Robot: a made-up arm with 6 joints.
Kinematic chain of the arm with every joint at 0, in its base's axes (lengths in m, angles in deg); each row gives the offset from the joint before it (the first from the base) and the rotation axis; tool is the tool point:
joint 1: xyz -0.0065 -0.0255 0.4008 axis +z
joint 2: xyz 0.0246 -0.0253 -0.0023 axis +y
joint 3: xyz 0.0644 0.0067 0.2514 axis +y
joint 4: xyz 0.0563 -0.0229 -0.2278 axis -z
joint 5: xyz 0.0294 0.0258 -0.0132 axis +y
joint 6: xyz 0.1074 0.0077 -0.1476 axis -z
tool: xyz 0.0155 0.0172 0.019
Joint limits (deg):
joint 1: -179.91..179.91
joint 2: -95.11..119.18
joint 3: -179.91..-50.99
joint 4: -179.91..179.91
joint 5: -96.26..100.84
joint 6: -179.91..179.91
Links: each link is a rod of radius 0.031 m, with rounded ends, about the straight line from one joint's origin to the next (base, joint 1, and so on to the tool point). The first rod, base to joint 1, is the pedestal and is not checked.
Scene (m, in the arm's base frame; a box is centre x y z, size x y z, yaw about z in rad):
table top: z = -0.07
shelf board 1: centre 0.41 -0.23 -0 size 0.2 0.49 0.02 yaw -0.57
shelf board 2: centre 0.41 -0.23 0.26 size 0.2 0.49 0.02 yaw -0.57
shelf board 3: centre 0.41 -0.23 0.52 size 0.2 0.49 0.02 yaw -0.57
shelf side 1: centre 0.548 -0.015 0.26 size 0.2 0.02 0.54 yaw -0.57
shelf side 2: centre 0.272 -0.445 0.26 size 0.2 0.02 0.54 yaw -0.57
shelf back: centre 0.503 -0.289 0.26 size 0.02 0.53 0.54 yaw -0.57
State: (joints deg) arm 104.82 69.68 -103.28 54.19 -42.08 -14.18
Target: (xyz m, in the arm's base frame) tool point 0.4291 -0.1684 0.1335
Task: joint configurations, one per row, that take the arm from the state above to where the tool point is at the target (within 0.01 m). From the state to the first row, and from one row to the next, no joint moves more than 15 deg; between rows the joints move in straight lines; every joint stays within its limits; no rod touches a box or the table.
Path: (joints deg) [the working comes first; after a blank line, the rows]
Joints at the target: 14.18 81.99 -79.84 88.82 -49.94 -9.87
Straight joint move there: touches shelf side 1.

1: 95.95 73.58 -97.60 67.44 -43.75 -13.34
2: 87.07 77.48 -91.92 80.70 -45.41 -12.49
3: 78.20 81.38 -86.24 93.95 -47.08 -11.65
4: 69.32 85.28 -80.56 107.20 -48.74 -10.81
5: 60.45 89.18 -74.89 120.45 -50.41 -9.96
6: 51.58 93.08 -69.21 133.71 -52.08 -9.12
7: 42.23 90.31 -71.86 122.48 -51.54 -9.31
8: 32.88 87.54 -74.52 111.26 -51.01 -9.50
9: 23.53 84.77 -77.18 100.04 -50.47 -9.68
10: 14.18 81.99 -79.84 88.82 -49.94 -9.87

